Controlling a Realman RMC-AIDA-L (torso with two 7-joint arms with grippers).
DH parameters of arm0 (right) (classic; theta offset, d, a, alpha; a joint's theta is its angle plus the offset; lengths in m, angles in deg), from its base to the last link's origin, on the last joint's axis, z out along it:
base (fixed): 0 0 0 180
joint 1: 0 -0.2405 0 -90
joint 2: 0 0 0 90
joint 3: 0 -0.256 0 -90
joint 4: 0 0 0 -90
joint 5: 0 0.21 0 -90
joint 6: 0 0 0 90
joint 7: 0 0.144 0 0
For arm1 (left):
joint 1: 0 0.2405 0 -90
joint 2: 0 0 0 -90
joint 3: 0 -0.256 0 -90
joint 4: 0 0 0 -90
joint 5: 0 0.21 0 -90
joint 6: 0 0 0 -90
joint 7: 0 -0.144 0 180
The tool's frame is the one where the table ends.
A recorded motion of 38 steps. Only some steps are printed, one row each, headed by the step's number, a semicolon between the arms.
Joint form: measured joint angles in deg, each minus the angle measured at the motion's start. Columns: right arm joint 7, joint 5, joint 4, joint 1, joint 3, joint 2, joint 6; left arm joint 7, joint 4, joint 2, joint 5, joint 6, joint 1, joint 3.
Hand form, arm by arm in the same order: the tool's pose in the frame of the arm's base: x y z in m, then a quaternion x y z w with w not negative. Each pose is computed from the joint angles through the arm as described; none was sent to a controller.
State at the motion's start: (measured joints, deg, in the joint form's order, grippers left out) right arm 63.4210 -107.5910 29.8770 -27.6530 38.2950 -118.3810 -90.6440; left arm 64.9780 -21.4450 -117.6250 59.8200 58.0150 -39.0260 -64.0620
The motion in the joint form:
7: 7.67 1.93 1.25 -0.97 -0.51 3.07 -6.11; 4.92 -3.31 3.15 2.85 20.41 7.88 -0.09
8: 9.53 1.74 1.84 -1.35 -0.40 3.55 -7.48; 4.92 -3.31 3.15 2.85 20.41 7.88 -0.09
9: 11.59 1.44 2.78 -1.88 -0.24 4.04 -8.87; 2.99 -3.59 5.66 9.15 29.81 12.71 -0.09
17: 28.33 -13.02 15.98 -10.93 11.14 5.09 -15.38; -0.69 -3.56 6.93 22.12 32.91 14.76 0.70
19: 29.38 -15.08 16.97 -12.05 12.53 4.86 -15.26; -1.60 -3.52 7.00 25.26 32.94 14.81 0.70
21: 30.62 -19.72 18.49 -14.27 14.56 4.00 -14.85; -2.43 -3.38 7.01 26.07 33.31 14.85 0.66
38: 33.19 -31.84 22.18 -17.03 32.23 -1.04 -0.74; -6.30 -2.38 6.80 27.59 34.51 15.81 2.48
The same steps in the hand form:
7: 0.2665 0.3160 0.0233 -0.91995 0.17403 0.32542 0.13229; -0.2296 0.3697 0.0162 -0.84121 -0.22319 -0.43621 0.22862
8: 0.2636 0.3166 0.0279 -0.92076 0.17665 0.32668 0.11949; -0.2296 0.3697 0.0162 -0.84121 -0.22319 -0.43621 0.22862
9: 0.2596 0.3181 0.0332 -0.92261 0.17746 0.32563 0.10614; -0.2556 0.3302 0.0236 -0.87258 -0.19223 -0.41014 0.18284
17: 0.2090 0.3369 0.0329 0.98013 -0.14257 -0.13055 0.04443; -0.2806 0.3006 0.0118 -0.92115 -0.16467 -0.32639 0.13355
19: 0.2045 0.3393 0.0296 0.98388 -0.13639 -0.10313 0.05235; -0.2851 0.2956 0.0073 -0.93166 -0.15755 -0.30424 0.12094
21: 0.1967 0.3437 0.0215 0.98921 -0.12161 -0.05148 0.06341; -0.2861 0.2931 0.0060 -0.93480 -0.15109 -0.29967 0.11623
38: 0.1856 0.3542 -0.0391 0.99001 -0.02904 0.13280 0.03733; -0.2926 0.2843 0.0053 -0.93621 -0.13446 -0.30018 0.12377

